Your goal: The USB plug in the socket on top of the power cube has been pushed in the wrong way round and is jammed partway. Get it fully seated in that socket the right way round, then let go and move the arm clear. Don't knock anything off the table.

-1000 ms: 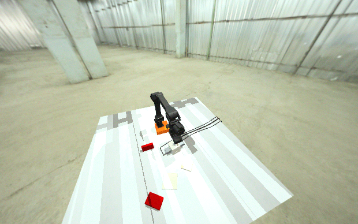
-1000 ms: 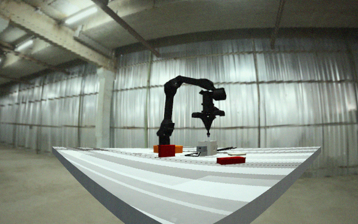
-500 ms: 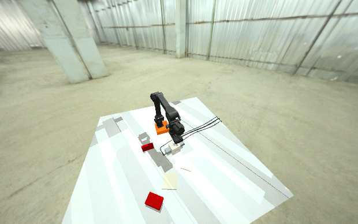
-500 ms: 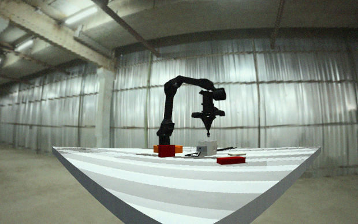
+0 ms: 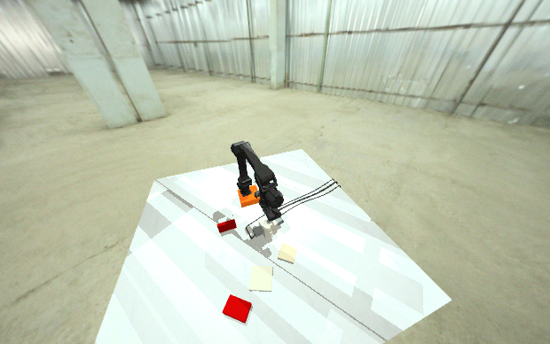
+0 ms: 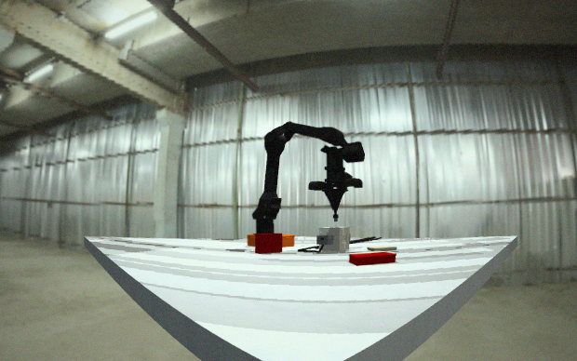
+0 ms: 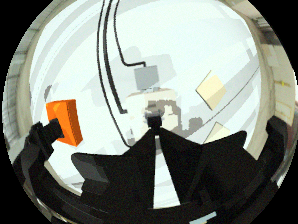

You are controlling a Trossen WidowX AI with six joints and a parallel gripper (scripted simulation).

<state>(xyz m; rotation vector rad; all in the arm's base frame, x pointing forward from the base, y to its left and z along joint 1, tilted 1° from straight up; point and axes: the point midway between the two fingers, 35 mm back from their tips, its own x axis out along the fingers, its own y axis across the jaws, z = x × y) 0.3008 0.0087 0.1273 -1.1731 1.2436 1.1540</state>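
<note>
My gripper tip is now 20 mm above the USB plug.
</note>
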